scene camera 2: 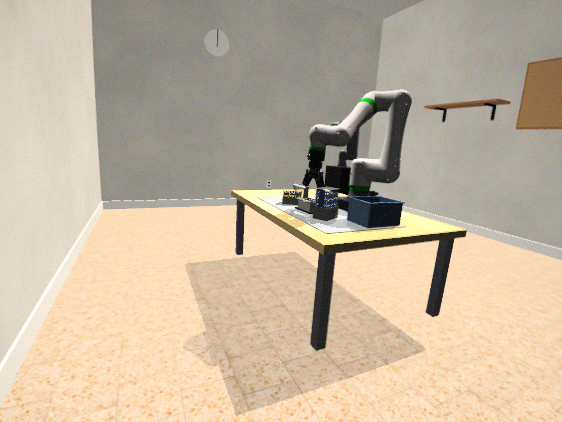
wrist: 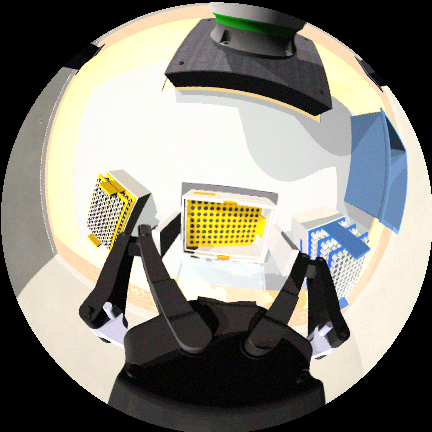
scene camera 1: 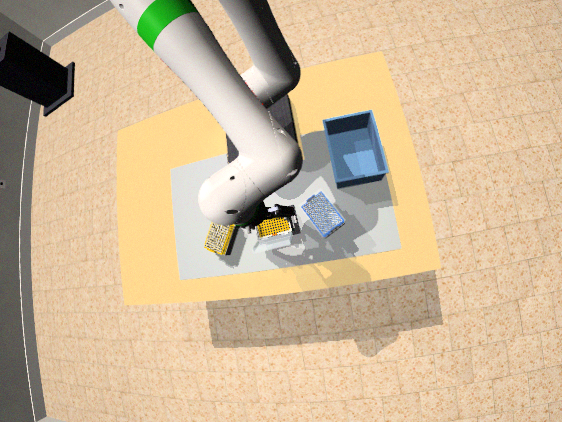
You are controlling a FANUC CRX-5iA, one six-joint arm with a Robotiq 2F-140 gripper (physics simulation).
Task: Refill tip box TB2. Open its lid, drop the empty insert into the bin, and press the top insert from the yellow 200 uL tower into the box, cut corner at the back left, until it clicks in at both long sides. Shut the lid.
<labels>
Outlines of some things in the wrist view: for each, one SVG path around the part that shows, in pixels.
My gripper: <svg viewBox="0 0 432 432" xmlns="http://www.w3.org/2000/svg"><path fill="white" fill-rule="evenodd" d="M118 234L94 288L78 309L80 318L102 341L112 342L124 348L124 365L114 380L108 405L145 422L175 430L245 432L293 420L325 404L323 383L309 372L310 359L321 359L348 339L350 331L340 312L334 283L323 257L309 259L309 255L300 252L277 224L272 224L266 244L281 275L288 277L267 309L256 305L256 301L225 302L199 295L196 299L185 298L162 261L162 257L180 233L181 211L175 210L152 228L149 224L139 224L138 236L131 236L130 231L121 231ZM304 277L308 303L306 338L287 325L297 303ZM140 256L158 315L127 329L128 323L124 313L133 258Z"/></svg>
A yellow insert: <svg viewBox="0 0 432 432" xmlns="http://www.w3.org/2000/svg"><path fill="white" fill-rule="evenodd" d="M187 199L186 246L251 244L255 240L257 233L262 236L266 219L261 215L262 207Z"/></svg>
</labels>
